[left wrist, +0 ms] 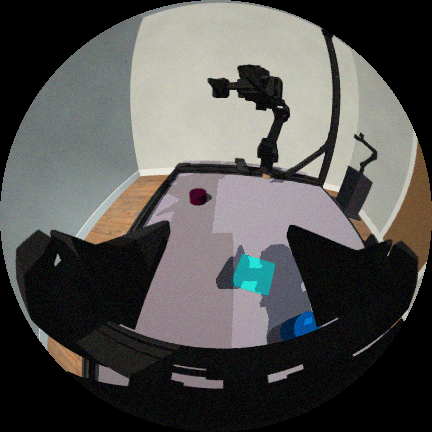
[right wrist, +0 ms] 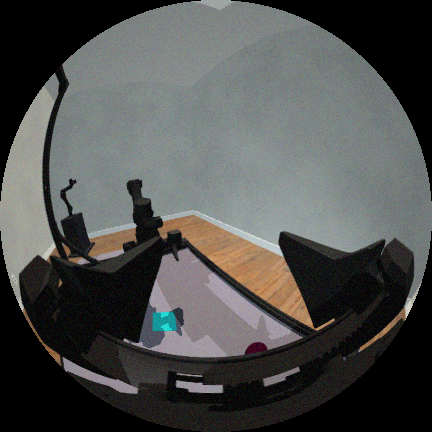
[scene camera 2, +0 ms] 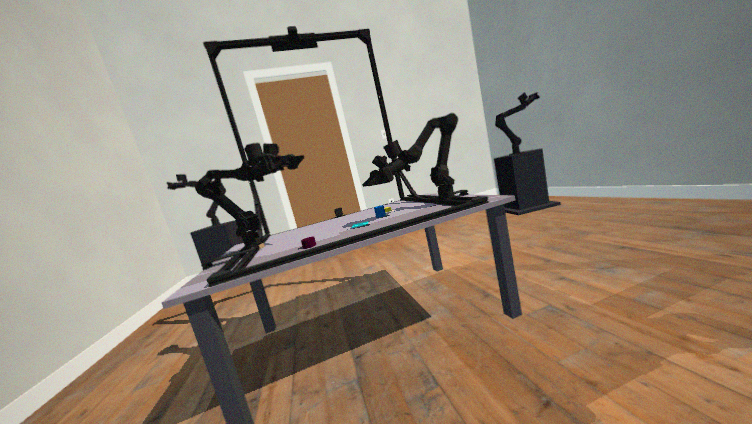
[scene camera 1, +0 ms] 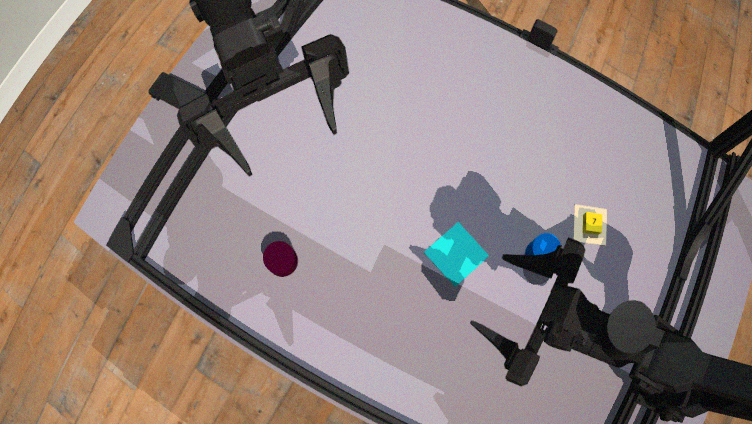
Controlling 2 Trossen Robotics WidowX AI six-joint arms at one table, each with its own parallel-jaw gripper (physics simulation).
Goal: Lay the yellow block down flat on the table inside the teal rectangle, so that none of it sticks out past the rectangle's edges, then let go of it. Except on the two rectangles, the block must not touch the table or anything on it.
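Note:
The yellow block, marked 7 on top, lies on the pale yellow rectangle at the right of scene camera 1. It does not show in either wrist view. The flat teal rectangle lies left of it, partly shaded. My left gripper is open and empty, raised above the table, below and left of the block in scene camera 1. My right gripper is open and empty, high at the upper left of scene camera 1, far from the block.
A blue cylinder stands between the teal rectangle and the block; a left finger partly covers it in scene camera 1. A maroon cylinder stands farther left. Dark frame bars run along the table's edges.

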